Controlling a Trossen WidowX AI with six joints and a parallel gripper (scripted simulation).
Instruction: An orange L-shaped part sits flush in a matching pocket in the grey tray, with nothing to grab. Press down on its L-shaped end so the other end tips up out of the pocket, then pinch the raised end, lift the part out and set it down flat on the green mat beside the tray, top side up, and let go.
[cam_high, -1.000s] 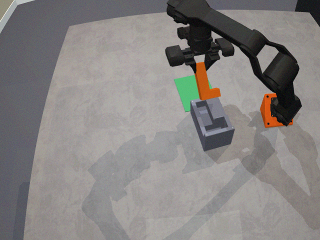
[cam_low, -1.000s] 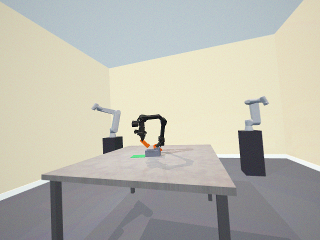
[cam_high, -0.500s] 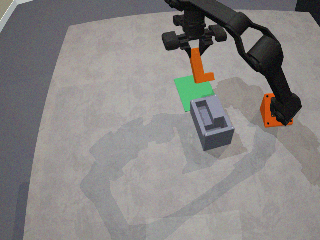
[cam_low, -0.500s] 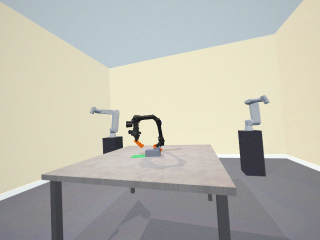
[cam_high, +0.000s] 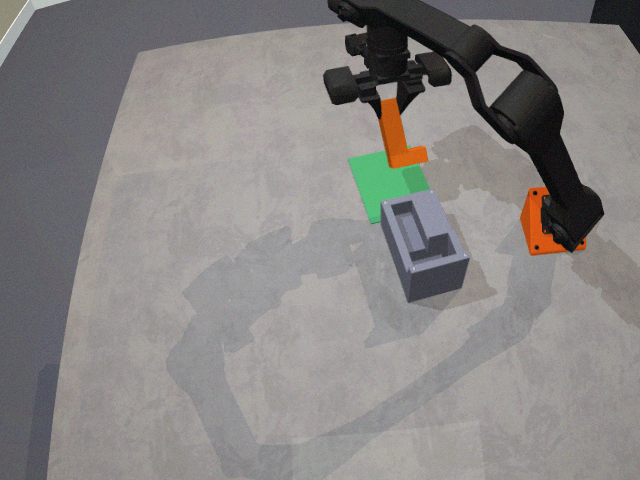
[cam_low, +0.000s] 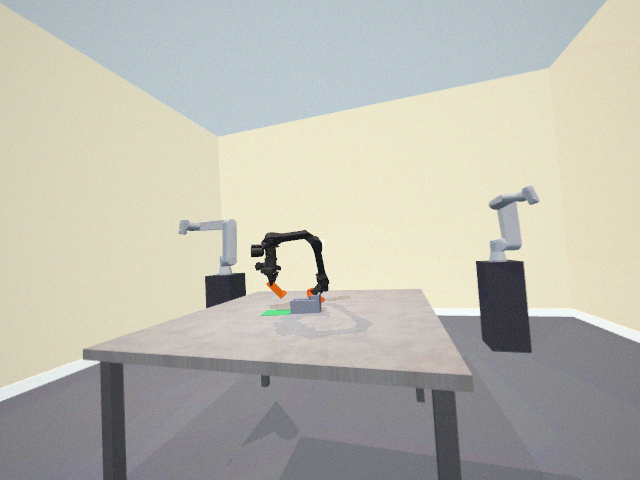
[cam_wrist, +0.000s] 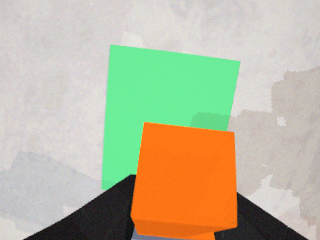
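My gripper tip is now 2 cm to the right of the green mat and 16 cm above it. Also, from my gripper tip: orange L-shaped part: 2 cm behind, 3 cm to the left, 3 cm below.
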